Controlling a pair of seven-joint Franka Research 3 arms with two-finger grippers.
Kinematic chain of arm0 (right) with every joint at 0, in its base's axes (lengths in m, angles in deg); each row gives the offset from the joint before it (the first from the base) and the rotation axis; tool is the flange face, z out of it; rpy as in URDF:
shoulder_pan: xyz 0 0 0.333 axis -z
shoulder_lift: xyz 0 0 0 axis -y
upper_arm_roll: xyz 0 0 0.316 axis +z
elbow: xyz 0.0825 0 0 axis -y
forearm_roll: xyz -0.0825 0 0.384 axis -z
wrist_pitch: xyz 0 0 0 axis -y
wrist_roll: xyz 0.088 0 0 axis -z
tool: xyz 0 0 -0.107 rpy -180 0 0
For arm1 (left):
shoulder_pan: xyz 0 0 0.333 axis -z
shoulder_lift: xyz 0 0 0 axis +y
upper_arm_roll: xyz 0 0 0.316 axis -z
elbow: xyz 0.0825 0 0 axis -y
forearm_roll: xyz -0.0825 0 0.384 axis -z
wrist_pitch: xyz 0 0 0 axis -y
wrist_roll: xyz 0.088 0 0 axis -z
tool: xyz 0 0 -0.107 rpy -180 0 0
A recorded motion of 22 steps. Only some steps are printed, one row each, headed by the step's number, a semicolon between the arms.
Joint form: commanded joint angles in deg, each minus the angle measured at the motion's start. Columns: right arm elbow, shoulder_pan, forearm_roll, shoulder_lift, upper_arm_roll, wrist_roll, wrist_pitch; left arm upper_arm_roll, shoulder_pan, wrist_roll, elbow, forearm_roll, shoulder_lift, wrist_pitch.
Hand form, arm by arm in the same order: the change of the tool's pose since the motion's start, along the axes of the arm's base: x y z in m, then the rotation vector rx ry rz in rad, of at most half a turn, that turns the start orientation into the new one. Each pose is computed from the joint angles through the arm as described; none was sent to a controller.
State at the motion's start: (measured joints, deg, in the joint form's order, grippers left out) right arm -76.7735 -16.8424 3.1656 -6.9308 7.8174 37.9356 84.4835; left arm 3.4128 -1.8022 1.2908 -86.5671 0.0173 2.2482 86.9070
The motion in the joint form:
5: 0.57 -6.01 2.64 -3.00 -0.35 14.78 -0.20; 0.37 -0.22 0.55 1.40 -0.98 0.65 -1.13
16: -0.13 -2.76 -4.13 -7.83 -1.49 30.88 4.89; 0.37 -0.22 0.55 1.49 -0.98 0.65 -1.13
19: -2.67 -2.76 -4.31 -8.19 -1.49 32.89 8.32; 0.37 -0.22 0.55 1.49 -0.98 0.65 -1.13
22: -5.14 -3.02 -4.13 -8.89 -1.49 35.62 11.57; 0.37 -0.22 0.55 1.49 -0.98 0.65 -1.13
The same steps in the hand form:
5: -0.0083 0.0531 -0.0262 -0.0510 0.0076 -0.1632; 0.0016 0.0007 0.0034 0.0159 0.0062 -0.0116
16: 0.0358 0.0371 -0.0764 0.0452 0.0803 -0.5138; 0.0016 0.0007 0.0041 0.0159 0.0046 -0.0115
19: 0.0410 0.0402 -0.0962 0.0537 0.0754 -0.5501; 0.0016 0.0007 0.0041 0.0159 0.0046 -0.0115
22: 0.0451 0.0452 -0.1197 0.0524 0.0728 -0.5943; 0.0016 0.0007 0.0041 0.0159 0.0046 -0.0115

